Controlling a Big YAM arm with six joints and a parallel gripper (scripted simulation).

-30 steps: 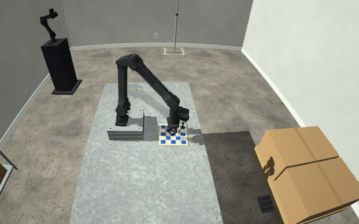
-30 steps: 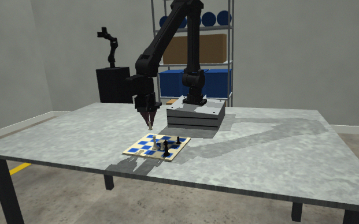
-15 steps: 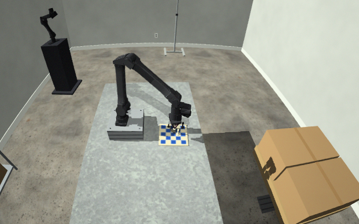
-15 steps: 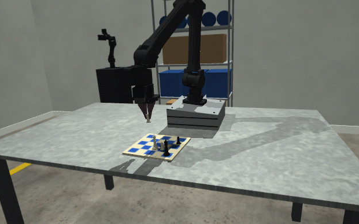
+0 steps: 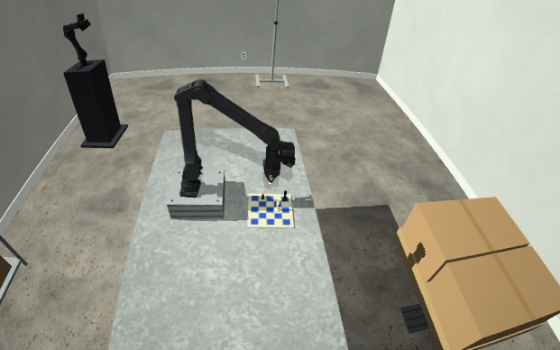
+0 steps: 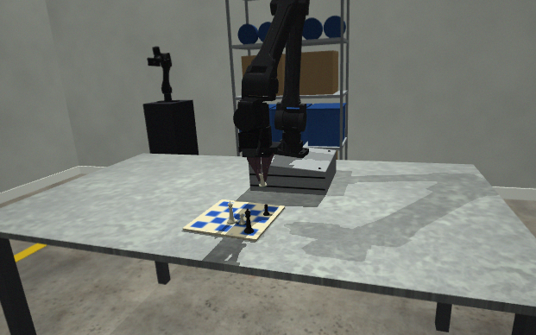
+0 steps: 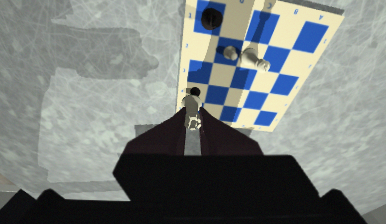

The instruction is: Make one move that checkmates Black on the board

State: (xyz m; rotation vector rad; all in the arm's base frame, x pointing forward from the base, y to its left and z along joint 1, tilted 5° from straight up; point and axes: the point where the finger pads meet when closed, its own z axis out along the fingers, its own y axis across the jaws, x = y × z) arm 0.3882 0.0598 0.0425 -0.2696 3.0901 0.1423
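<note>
Right now my hand is 11 cm above the black pawn, 3 cm past it and 1 cm to the left of it. From my hand the other things lie so: white crowned piece (1 cm below); white pawn (11 cm below, 5 cm to the right, 4 cm ahead); tall black piece (9 cm below, 8 cm ahead, 1 cm to the right).
</note>
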